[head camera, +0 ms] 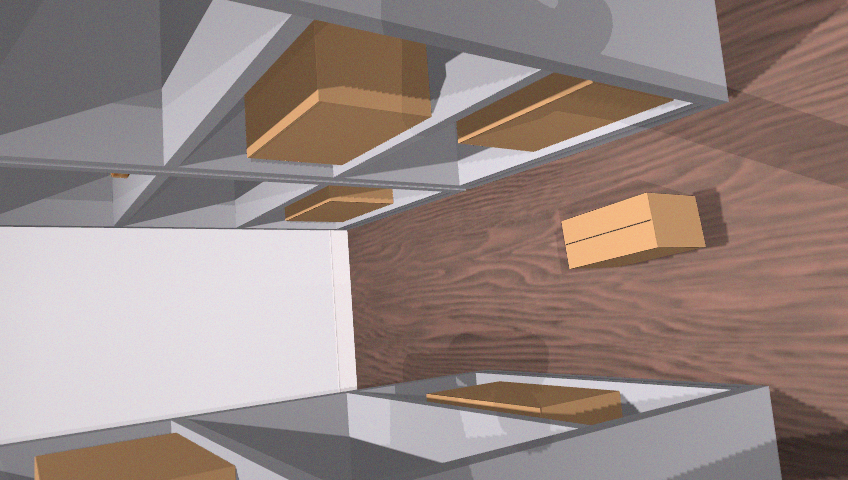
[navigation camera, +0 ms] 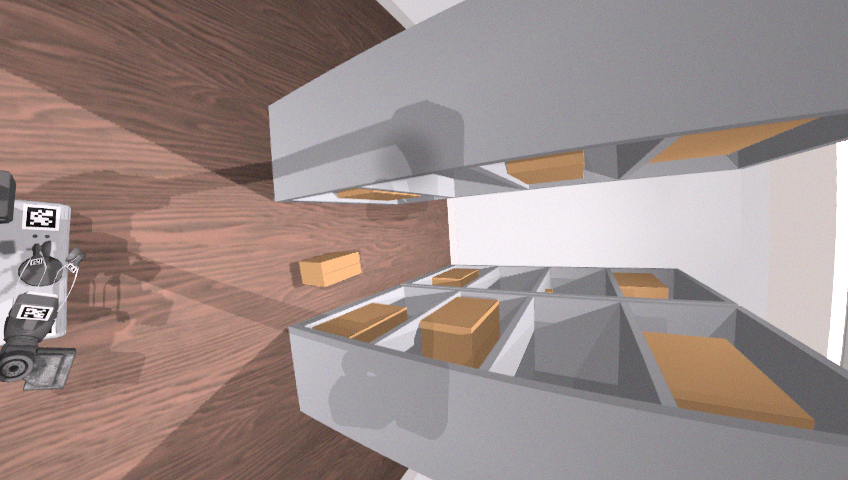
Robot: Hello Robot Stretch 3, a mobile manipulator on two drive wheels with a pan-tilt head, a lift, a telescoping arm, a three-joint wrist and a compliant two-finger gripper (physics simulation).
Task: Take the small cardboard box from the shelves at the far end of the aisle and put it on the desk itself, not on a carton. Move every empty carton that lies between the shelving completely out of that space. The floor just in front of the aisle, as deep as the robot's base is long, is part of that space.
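Places are measured from the robot's base along level axes (x right, y ahead, z up), in metres.
Pixels of known places: gripper, fingertip midpoint: [navigation camera: 63, 245]; robot's base, link origin: [navigation camera: 41, 268].
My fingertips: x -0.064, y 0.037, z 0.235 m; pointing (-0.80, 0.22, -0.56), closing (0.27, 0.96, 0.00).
Note:
Ahead of a thing's pixels: the offset from my fingertips to its middle.
A small cardboard box [head camera: 119, 175] [navigation camera: 548, 290] shows as a tiny brown piece in a compartment of one shelf unit [head camera: 666, 65] [navigation camera: 368, 380]; most of it is hidden. An empty-looking carton {dy +0.926, dx +0.095, dz -0.144 m} [head camera: 636, 228] [navigation camera: 330, 269] lies on the wood floor between the two shelf units, near their near ends, with a seam along its top. My gripper [navigation camera: 58, 252] is open with nothing between its fingers. It is folded in over my base in the navigation view, apart from the carton, and does not show in the head view. The desk does not show in either view.
The second shelf unit [head camera: 714, 416] [navigation camera: 357, 136] stands on the aisle's other side. Larger brown boxes {dy +1.345, dx +0.467, dz +0.434 m} [head camera: 339, 118] [navigation camera: 461, 327] sit in compartments of both units. A white wall [head camera: 178, 309] [navigation camera: 595, 226] stands at the aisle's far end. My base [navigation camera: 53, 208] stands before the aisle.

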